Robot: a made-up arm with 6 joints. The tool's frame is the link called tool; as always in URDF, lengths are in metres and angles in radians. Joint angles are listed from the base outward. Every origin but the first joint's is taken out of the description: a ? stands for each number. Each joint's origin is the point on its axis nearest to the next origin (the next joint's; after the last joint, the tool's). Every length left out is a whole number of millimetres.
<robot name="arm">
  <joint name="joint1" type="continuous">
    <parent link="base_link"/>
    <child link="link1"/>
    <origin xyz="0 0 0.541"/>
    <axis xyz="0 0 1"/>
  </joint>
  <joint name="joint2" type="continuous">
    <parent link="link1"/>
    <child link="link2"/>
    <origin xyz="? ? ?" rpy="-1.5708 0 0"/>
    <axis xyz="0 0 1"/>
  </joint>
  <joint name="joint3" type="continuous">
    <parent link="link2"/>
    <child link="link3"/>
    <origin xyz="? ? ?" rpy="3.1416 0 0"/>
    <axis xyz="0 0 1"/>
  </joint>
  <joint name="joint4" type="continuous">
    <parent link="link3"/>
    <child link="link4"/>
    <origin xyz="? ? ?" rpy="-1.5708 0 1.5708"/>
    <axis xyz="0 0 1"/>
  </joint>
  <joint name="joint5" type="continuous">
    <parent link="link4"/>
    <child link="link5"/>
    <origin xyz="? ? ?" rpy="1.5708 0 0"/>
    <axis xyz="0 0 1"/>
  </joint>
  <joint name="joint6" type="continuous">
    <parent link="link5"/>
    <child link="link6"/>
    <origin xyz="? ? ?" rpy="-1.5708 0 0"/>
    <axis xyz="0 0 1"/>
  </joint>
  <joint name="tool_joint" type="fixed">
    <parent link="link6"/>
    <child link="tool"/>
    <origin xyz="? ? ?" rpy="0 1.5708 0"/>
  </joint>
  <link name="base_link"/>
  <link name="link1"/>
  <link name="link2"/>
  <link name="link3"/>
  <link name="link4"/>
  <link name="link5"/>
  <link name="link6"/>
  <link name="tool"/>
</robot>
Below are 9 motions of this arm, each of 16 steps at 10 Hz.
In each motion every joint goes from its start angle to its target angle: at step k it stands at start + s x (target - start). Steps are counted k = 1, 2, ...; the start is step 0. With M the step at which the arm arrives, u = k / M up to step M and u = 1 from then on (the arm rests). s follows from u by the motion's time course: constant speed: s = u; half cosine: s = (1 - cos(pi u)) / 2; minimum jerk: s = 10 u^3 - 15 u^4 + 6 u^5.
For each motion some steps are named. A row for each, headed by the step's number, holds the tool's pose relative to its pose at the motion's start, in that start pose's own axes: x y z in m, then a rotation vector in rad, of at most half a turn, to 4 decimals.
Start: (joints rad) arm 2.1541 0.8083 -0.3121 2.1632 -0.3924 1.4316
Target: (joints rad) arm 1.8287 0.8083 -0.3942 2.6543 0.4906 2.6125
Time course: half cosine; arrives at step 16
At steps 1, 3, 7, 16:
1: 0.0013 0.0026 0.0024 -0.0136 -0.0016 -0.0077
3: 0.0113 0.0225 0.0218 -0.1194 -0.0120 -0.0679
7: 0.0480 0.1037 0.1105 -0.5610 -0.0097 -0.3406
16: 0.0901 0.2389 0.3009 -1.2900 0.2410 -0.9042

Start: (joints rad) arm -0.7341 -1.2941 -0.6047 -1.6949 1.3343 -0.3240
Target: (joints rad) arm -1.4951 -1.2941 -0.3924 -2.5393 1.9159 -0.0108
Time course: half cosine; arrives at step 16
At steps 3, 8, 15, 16:
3: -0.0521 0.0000 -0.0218 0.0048 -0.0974 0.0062
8: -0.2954 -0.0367 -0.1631 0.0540 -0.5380 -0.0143
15: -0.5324 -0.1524 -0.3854 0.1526 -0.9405 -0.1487
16: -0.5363 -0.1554 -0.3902 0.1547 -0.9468 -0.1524

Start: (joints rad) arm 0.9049 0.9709 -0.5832 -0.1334 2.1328 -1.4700
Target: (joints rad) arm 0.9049 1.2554 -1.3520 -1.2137 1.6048 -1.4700
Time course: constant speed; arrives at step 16
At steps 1, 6, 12, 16:
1: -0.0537 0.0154 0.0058 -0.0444 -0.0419 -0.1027
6: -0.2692 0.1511 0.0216 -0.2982 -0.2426 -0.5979
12: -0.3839 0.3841 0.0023 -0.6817 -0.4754 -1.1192
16: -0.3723 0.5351 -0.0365 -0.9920 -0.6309 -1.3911

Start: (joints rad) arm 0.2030 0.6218 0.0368 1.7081 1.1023 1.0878
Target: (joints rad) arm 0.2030 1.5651 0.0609 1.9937 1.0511 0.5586
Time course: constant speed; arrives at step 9
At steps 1, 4, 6, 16:
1: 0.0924 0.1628 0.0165 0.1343 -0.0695 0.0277
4: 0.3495 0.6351 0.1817 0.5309 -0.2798 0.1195
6: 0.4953 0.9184 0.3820 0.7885 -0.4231 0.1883
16: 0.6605 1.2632 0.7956 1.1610 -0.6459 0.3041

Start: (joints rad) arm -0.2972 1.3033 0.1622 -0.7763 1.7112 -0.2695
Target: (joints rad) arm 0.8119 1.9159 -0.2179 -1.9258 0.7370 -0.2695
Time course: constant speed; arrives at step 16
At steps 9, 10, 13, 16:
9: -1.0486 0.0160 0.0269 -0.4380 0.8148 -0.2925
10: -1.1399 -0.0146 0.0620 -0.5030 0.8615 -0.3224
13: -1.3690 -0.1366 0.1838 -0.6914 0.9390 -0.4101
16: -1.5275 -0.2938 0.3138 -0.8434 0.9290 -0.4904

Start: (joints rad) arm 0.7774 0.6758 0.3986 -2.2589 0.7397 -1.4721
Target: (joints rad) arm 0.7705 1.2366 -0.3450 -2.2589 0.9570 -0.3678
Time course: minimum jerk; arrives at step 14
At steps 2, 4, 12, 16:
2: 0.0200 0.0053 0.0235 -0.0414 -0.0198 0.0224
4: 0.1152 0.0410 0.1464 -0.2587 -0.1316 0.1310
12: 0.3315 0.5126 0.8483 -1.6681 -1.2733 0.4625
16: 0.3279 0.5275 0.8613 -1.7017 -1.3153 0.4594

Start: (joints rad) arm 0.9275 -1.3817 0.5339 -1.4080 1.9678 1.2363
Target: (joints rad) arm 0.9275 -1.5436 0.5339 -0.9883 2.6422 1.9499
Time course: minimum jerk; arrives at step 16
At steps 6, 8, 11, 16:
6: 0.0537 -0.0007 0.0683 -0.1028 -0.1250 -0.1706
8: 0.0981 -0.0034 0.1260 -0.1731 -0.1897 -0.3317
11: 0.1619 -0.0112 0.2112 -0.2489 -0.2170 -0.5810
16: 0.1979 -0.0180 0.2605 -0.2777 -0.1969 -0.7242

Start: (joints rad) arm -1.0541 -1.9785 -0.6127 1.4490 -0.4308 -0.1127
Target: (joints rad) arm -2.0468 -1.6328 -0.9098 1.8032 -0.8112 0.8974
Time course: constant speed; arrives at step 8
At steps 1, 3, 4, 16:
1: -0.0075 0.0758 0.1733 -0.3079 0.0854 -0.0075
3: 0.0005 0.2877 0.4665 -0.9151 0.2801 -0.0094
4: 0.0169 0.4160 0.5813 -1.2123 0.3918 -0.0003
16: 0.1562 0.9792 0.8046 -2.3178 0.9684 0.1573

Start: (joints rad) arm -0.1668 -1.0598 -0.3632 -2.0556 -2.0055 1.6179
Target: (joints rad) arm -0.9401 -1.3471 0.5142 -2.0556 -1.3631 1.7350
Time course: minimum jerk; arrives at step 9
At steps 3, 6, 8, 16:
3: 0.1425 -0.0475 0.0791 -0.2317 0.2139 -0.1061
6: 0.7240 -0.1421 0.0451 -0.8766 0.7607 -0.1995
8: 0.9408 -0.1818 -0.0973 -1.0849 0.9197 -0.1478
16: 0.9528 -0.1844 -0.1079 -1.0966 0.9283 -0.1433

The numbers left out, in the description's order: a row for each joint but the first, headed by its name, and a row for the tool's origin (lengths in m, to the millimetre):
joint2: 0 0 0
joint3: 0 -1.352 0
joint4: 0.755 0 0
joint5: 0 -0.263 0
joint6: 0 0 0
tool: 0 0 0

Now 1 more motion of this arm.
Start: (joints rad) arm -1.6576 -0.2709 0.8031 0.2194 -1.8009 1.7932
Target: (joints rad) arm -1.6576 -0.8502 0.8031 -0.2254 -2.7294 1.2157
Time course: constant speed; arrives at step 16
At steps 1, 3, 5, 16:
1: -0.0433 0.0498 -0.0024 0.0361 -0.0327 0.0163
3: -0.1248 0.1531 -0.0050 0.1004 -0.0952 0.0519
5: -0.1994 0.2606 -0.0044 0.1544 -0.1523 0.0914
16: -0.4780 0.9072 0.0524 0.2919 -0.3053 0.3514

